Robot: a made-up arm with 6 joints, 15 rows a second.
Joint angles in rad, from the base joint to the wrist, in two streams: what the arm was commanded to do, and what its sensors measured. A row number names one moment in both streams.
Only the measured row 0 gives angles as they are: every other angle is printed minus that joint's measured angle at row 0.
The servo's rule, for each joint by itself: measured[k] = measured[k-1] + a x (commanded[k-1-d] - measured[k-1]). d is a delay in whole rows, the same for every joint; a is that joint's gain. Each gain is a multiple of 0.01, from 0.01 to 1. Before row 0 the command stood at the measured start. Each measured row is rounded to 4 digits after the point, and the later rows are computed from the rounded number. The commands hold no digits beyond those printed.
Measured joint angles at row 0:
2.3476 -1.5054 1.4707 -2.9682 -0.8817 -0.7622
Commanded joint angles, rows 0 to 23:
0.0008 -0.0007 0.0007 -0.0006 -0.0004 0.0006
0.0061 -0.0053 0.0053 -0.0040 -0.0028 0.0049
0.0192 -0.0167 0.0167 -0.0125 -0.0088 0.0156
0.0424 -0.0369 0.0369 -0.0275 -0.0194 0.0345
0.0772 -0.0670 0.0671 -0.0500 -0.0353 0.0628
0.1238 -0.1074 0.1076 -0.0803 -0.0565 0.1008
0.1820 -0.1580 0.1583 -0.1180 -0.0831 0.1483
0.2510 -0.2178 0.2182 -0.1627 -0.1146 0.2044
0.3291 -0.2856 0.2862 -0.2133 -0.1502 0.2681
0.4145 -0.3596 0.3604 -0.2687 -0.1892 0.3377
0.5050 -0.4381 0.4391 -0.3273 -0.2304 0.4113
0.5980 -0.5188 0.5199 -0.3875 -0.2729 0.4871
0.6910 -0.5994 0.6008 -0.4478 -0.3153 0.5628
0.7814 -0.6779 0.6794 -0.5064 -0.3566 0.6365
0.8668 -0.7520 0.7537 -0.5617 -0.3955 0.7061
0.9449 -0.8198 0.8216 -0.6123 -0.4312 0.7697
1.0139 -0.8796 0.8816 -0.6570 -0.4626 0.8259
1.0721 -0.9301 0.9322 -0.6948 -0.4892 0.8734
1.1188 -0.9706 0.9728 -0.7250 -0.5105 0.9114
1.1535 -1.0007 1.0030 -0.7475 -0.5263 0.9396
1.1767 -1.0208 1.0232 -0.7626 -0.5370 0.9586
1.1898 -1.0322 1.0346 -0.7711 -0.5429 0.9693
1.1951 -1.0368 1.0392 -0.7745 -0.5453 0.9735
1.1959 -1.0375 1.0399 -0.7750 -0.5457 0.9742
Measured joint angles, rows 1 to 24:
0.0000 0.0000 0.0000 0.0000 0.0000 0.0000
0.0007 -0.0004 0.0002 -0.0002 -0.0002 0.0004
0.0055 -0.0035 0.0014 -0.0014 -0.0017 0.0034
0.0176 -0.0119 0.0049 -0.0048 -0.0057 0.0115
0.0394 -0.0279 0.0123 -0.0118 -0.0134 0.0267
0.0727 -0.0529 0.0249 -0.0236 -0.0257 0.0505
0.1177 -0.0878 0.0439 -0.0412 -0.0429 0.0837
0.1743 -0.1327 0.0702 -0.0650 -0.0654 0.1263
0.2418 -0.1872 0.1042 -0.0953 -0.0930 0.1778
0.3186 -0.2502 0.1461 -0.1319 -0.1250 0.2374
0.4030 -0.3202 0.1954 -0.1743 -0.1610 0.3036
0.4928 -0.3957 0.2515 -0.2217 -0.1999 0.3747
0.5854 -0.4745 0.3132 -0.2731 -0.2408 0.4489
0.6783 -0.5544 0.3793 -0.3273 -0.2825 0.5241
0.7690 -0.6334 0.4483 -0.3828 -0.3240 0.5983
0.8551 -0.7093 0.5185 -0.4383 -0.3640 0.6694
0.9341 -0.7800 0.5882 -0.4922 -0.4016 0.7356
1.0043 -0.8437 0.6557 -0.5433 -0.4358 0.7952
1.0640 -0.8990 0.7193 -0.5903 -0.4657 0.8468
1.1122 -0.9448 0.7776 -0.6321 -0.4908 0.8894
1.1485 -0.9806 0.8294 -0.6679 -0.5107 0.9225
1.1733 -1.0063 0.8740 -0.6973 -0.5254 0.9463
1.1878 -1.0229 0.9109 -0.7202 -0.5352 0.9615
1.1942 -1.0318 0.9404 -0.7370 -0.5409 0.9694
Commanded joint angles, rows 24 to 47:
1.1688 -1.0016 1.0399 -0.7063 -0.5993 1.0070
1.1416 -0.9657 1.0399 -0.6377 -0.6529 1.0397
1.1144 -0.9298 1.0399 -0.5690 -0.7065 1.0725
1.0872 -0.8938 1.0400 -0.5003 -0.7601 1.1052
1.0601 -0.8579 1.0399 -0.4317 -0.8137 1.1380
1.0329 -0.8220 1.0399 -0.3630 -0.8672 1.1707
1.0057 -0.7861 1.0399 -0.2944 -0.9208 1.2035
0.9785 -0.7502 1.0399 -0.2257 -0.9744 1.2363
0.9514 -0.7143 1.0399 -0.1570 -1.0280 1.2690
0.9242 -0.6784 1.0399 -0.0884 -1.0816 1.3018
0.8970 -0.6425 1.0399 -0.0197 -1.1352 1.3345
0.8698 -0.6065 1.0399 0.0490 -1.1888 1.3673
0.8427 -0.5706 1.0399 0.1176 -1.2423 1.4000
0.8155 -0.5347 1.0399 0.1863 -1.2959 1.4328
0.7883 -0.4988 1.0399 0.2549 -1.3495 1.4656
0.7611 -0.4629 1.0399 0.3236 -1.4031 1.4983
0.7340 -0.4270 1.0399 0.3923 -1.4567 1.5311
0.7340 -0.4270 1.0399 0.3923 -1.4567 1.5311
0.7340 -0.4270 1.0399 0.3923 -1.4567 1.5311
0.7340 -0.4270 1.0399 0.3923 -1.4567 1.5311
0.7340 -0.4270 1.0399 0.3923 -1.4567 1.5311
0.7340 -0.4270 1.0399 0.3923 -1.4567 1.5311
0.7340 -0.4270 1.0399 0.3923 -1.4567 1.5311
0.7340 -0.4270 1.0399 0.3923 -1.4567 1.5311
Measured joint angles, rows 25 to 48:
1.1957 -1.0354 0.9633 -0.7488 -0.5436 0.9726
1.1720 -1.0138 0.9809 -0.7356 -0.5748 0.9953
1.1452 -0.9830 0.9945 -0.7053 -0.6185 1.0246
1.1181 -0.9490 1.0049 -0.6630 -0.6678 1.0562
1.0909 -0.9137 1.0130 -0.6126 -0.7195 1.0885
1.0638 -0.8780 1.0192 -0.5565 -0.7723 1.1212
1.0366 -0.8422 1.0240 -0.4965 -0.8254 1.1539
1.0094 -0.8063 1.0277 -0.4338 -0.8788 1.1866
0.9822 -0.7704 1.0305 -0.3693 -0.9323 1.2194
0.9551 -0.7345 1.0327 -0.3035 -0.9859 1.2521
0.9279 -0.6986 1.0344 -0.2368 -1.0395 1.2849
0.9007 -0.6627 1.0357 -0.1695 -1.0931 1.3176
0.8735 -0.6267 1.0367 -0.1018 -1.1467 1.3504
0.8464 -0.5908 1.0374 -0.0338 -1.2002 1.3831
0.8192 -0.5549 1.0380 0.0344 -1.2538 1.4159
0.7920 -0.5190 1.0384 0.1028 -1.3074 1.4487
0.7648 -0.4831 1.0387 0.1712 -1.3610 1.4814
0.7377 -0.4472 1.0390 0.2397 -1.4146 1.5142
0.7344 -0.4343 1.0392 0.2870 -1.4382 1.5254
0.7340 -0.4296 1.0394 0.3196 -1.4486 1.5292
0.7340 -0.4279 1.0395 0.3421 -1.4531 1.5305
0.7340 -0.4273 1.0396 0.3577 -1.4551 1.5309
0.7340 -0.4271 1.0397 0.3684 -1.4560 1.5310
0.7340 -0.4270 1.0397 0.3758 -1.4564 1.5311

